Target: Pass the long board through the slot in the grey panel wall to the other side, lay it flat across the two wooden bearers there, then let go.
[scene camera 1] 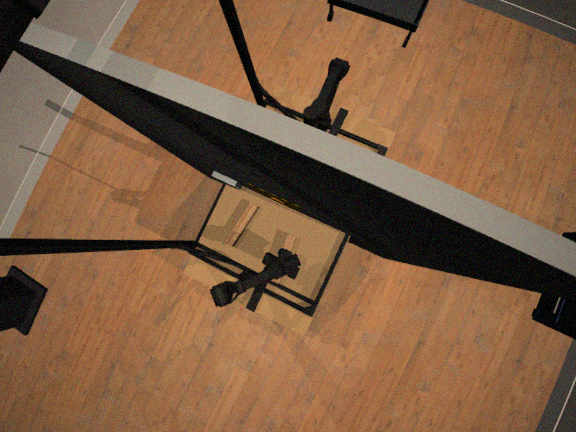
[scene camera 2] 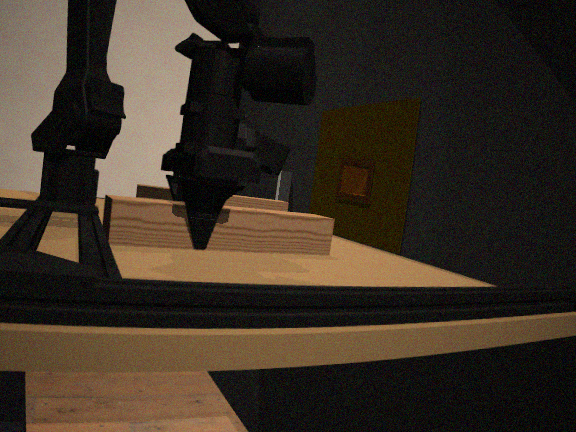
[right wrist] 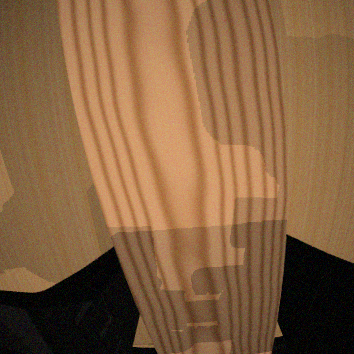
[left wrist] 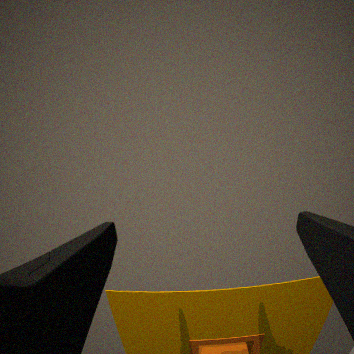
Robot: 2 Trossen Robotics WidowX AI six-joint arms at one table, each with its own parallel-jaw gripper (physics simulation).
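Note:
The long board [scene camera 1: 291, 242] [scene camera 2: 280, 232] [right wrist: 170, 125], light wood with dark grain, rests on the near table top. My right gripper [scene camera 1: 284, 262] [scene camera 2: 201, 240] [right wrist: 199, 232] points down over it, with a finger against each side, shut on it. The slot [scene camera 2: 355, 179] [left wrist: 225, 348] is a small orange-framed opening in a yellow patch [scene camera 2: 370, 130] [left wrist: 155, 310] on the grey panel wall [scene camera 1: 350, 140] [scene camera 2: 475, 175]. My left gripper [left wrist: 208, 227] is open and empty, facing the wall and the slot's upper part. The two bearers do not show in these views.
A second wooden board [scene camera 1: 243, 223] [scene camera 2: 260, 201] lies on the table beside the held one, behind it in scene camera 2. A light grey block [scene camera 1: 226, 179] [scene camera 2: 284, 191] stands near the wall. Dark rails [scene camera 2: 350, 305] run along the table's edge.

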